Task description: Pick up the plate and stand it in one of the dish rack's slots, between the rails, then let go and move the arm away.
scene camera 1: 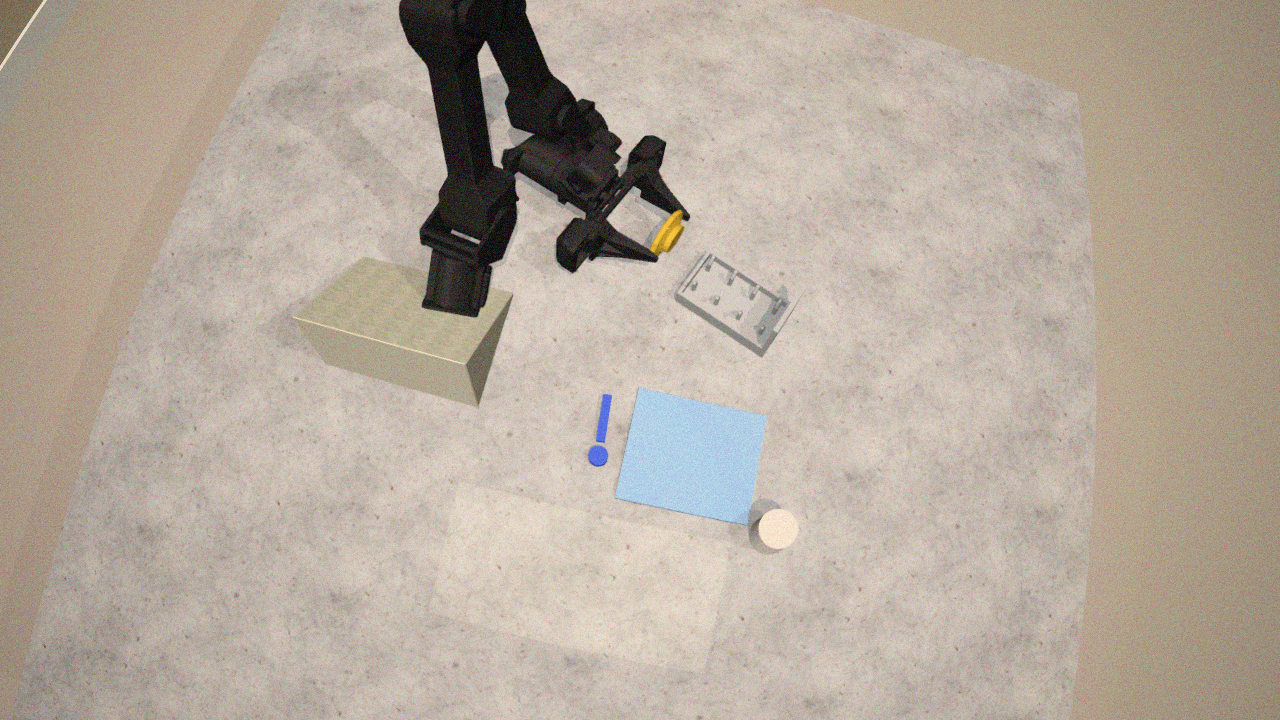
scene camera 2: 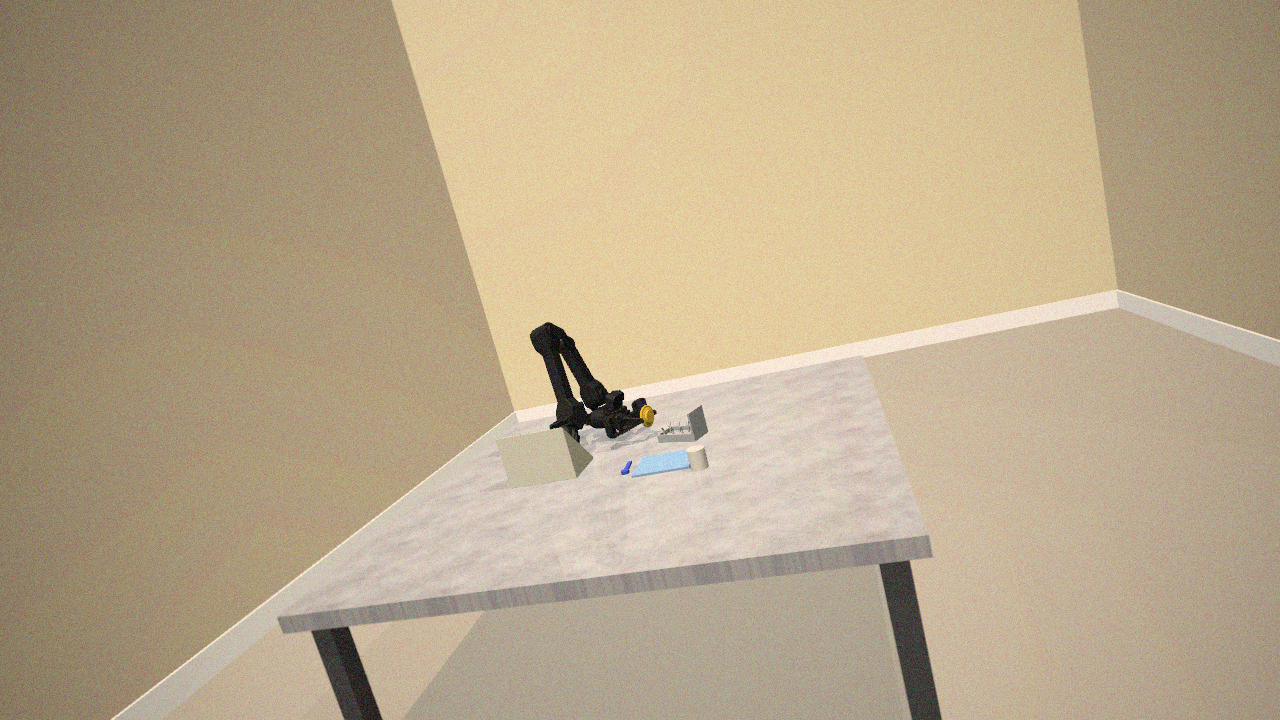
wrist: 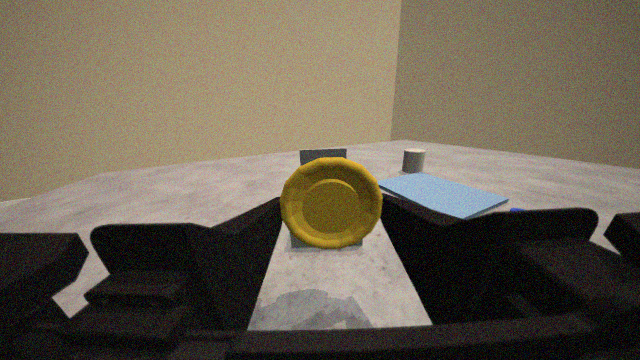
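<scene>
Carried by the gripper (scene camera 1: pixel 673 239), which can also be seen at (scene camera 2: pixel 649 416) and (wrist: pixel 330 201), is a yellow plate (scene camera 1: pixel 668 236); the plate appears at (wrist: pixel 330 203) as well. The scene also includes a light blue mat (scene camera 1: pixel 683 455), a blue spoon (scene camera 1: pixel 606 401) and a cream cup (scene camera 1: pixel 777 529), along with a dish rack (scene camera 1: pixel 743 308), visible again at (scene camera 2: pixel 696 427).
</scene>
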